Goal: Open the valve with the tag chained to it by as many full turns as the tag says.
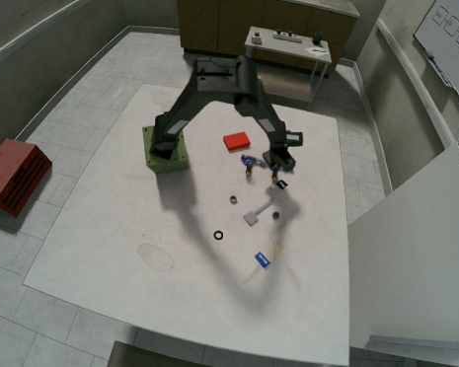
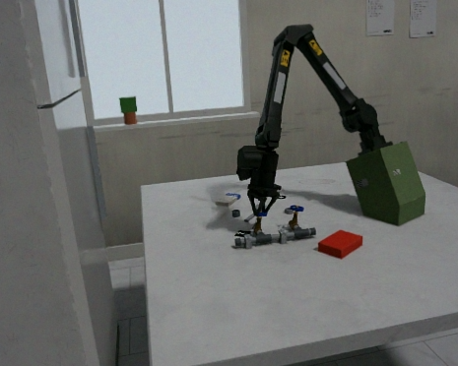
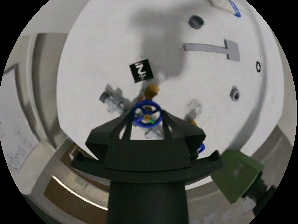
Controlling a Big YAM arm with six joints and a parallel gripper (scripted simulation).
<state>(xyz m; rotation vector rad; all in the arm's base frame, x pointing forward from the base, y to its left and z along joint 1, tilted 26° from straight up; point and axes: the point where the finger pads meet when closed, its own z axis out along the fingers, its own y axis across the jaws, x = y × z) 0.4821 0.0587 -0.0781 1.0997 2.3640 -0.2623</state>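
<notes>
The small black tag lies 50 mm ahead of my hand, 30 mm to the right of it and 80 mm below it. Round my hand: grey paddle-shaped tool: 50 mm behind, 200 mm to the right, 80 mm below; red block: 200 mm behind, 170 mm to the left, 70 mm below; blue card: 20 mm ahead, 370 mm to the right, 80 mm below.
</notes>
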